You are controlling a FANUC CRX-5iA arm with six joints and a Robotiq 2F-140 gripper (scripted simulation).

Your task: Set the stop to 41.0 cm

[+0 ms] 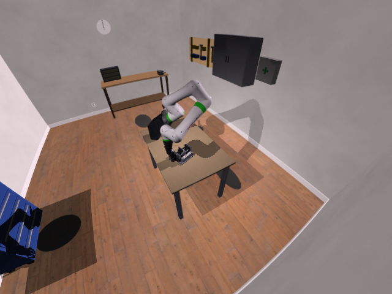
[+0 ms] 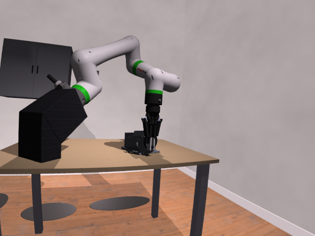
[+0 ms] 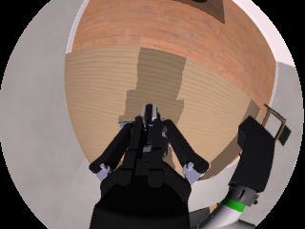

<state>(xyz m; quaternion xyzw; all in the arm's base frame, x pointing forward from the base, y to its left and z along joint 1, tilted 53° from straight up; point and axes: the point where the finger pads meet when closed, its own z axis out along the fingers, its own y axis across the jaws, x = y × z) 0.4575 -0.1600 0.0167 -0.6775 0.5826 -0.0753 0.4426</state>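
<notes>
The black handwheel lies 20 mm to the left of my hand and 10 mm below it. Round my hand: grey stop (140 mm to the left, 20 mm behind, 20 mm above).
</notes>
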